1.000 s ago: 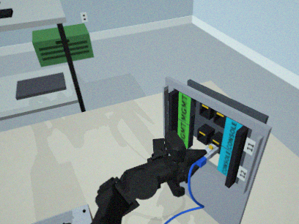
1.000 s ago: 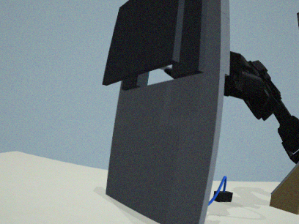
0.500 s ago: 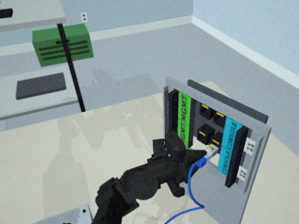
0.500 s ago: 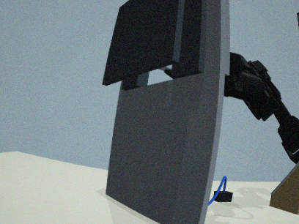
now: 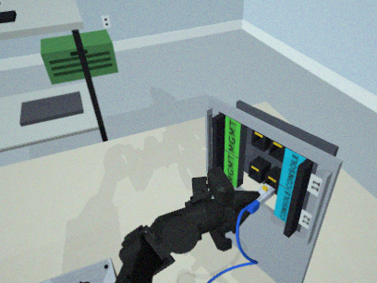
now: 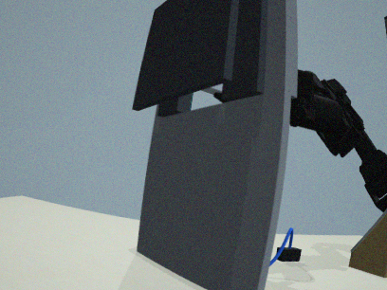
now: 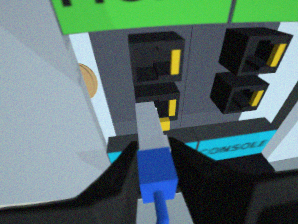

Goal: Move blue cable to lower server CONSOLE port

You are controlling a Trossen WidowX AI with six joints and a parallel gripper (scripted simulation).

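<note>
Right now my gripper tip is right at the blue plug. Also, from my gripper tip: small black block: 200 mm behind, 150 mm to the right, 250 mm below.
</note>
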